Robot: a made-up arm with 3 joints.
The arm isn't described. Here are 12 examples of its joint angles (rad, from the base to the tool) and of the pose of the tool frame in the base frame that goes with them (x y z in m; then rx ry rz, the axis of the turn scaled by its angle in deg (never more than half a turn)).
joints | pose
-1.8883 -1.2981 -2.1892 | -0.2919 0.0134 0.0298 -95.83 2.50 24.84
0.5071 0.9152 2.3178 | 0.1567 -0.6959 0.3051 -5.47 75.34 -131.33
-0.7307 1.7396 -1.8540 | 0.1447 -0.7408 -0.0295 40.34 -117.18 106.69
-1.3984 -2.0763 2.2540 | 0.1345 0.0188 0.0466 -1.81 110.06 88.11
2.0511 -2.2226 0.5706 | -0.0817 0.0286 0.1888 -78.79 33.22 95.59
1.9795 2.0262 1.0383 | -0.1356 -0.7062 0.1899 -31.32 -104.21 128.73
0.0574 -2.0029 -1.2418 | 0.0103 0.0940 0.0862 -96.86 72.01 47.75
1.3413 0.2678 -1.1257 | 0.3997 -0.6259 0.1512 53.22 59.34 43.90
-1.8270 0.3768 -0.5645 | -0.3597 -0.6538 -0.0788 -14.56 -106.28 42.25
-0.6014 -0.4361 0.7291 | -0.3242 -0.2442 0.3948 -10.86 -41.52 -47.38
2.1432 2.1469 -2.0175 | -0.2745 -0.6295 0.1658 71.79 -16.47 -27.04
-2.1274 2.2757 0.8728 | 0.2638 -0.6314 0.1357 76.17 -20.06 86.95
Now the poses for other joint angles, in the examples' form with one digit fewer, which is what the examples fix.
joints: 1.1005 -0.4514 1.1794
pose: 0.370 -0.211 0.315 -55.2 39.7 -45.6
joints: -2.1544 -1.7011 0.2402
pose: -0.047 0.073 -0.065 -44.7 -97.6 -109.4
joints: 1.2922 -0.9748 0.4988
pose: 0.326 -0.060 0.233 -61.7 52.9 12.4
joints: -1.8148 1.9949 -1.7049
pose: 0.241 -0.671 0.160 -2.9 103.1 -105.6
